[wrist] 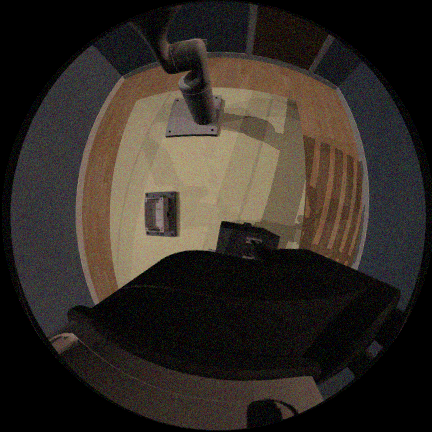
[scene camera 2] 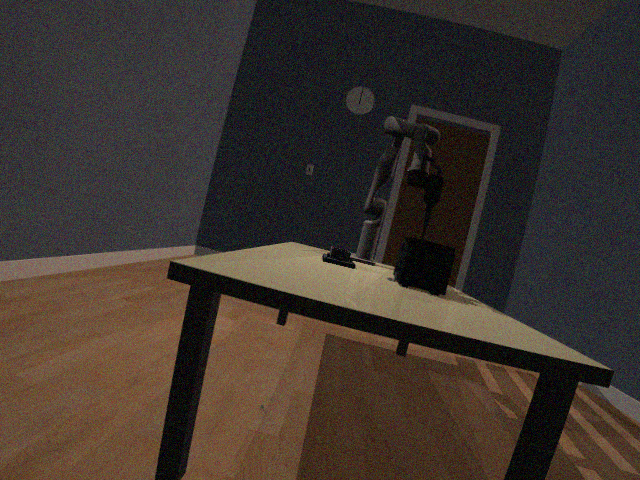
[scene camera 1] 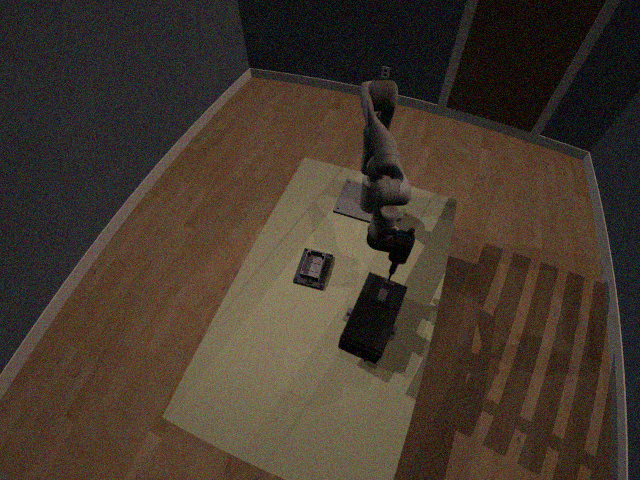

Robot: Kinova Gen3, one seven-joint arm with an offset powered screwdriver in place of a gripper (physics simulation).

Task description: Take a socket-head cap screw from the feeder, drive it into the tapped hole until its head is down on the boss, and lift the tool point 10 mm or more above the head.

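Observation:
The black screw feeder [scene camera 1: 369,322] [scene camera 2: 424,266] [wrist: 231,237] is a long box on the table. A small light patch shows on its top near the arm-side end. My screwdriver [scene camera 1: 390,279] [scene camera 2: 423,236] points down, its tip at the feeder's arm-side end; contact is too dark to tell. In the wrist view the dark tool body hides much of the feeder, and the tip is hard to make out. No screw can be made out at the tip. The grey fixture [scene camera 1: 312,267] [scene camera 2: 338,256] [wrist: 172,215] lies apart from the feeder; its tapped hole and boss are too small to tell.
The arm's grey base plate [scene camera 1: 348,201] [wrist: 176,122] is at the far end of the pale table [scene camera 1: 268,372] [scene camera 2: 305,281] [wrist: 200,165]. The fixture stands to the feeder's left. Dark shadows fall across the table's right side and the floor.

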